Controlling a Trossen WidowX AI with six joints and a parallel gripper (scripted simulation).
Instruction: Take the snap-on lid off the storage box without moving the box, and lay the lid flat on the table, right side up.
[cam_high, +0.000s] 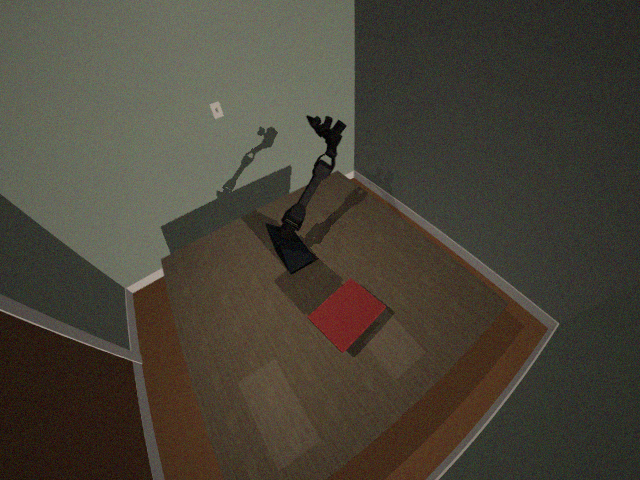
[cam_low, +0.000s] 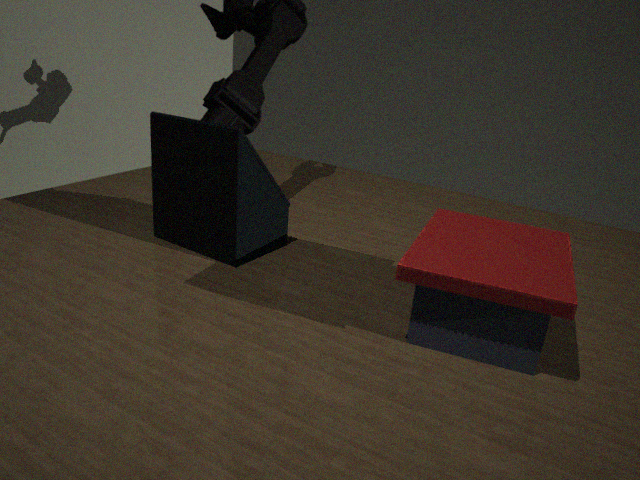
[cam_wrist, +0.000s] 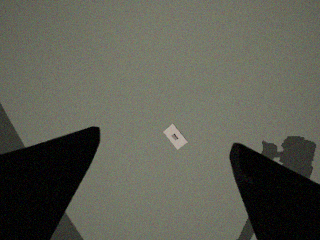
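Right now the red lid is 92 cm ahead of my gripper tip, 47 cm to the right of it and 33 cm below it. Round my gripper tip: storage box: 92 cm ahead, 47 cm to the right, 38 cm below.
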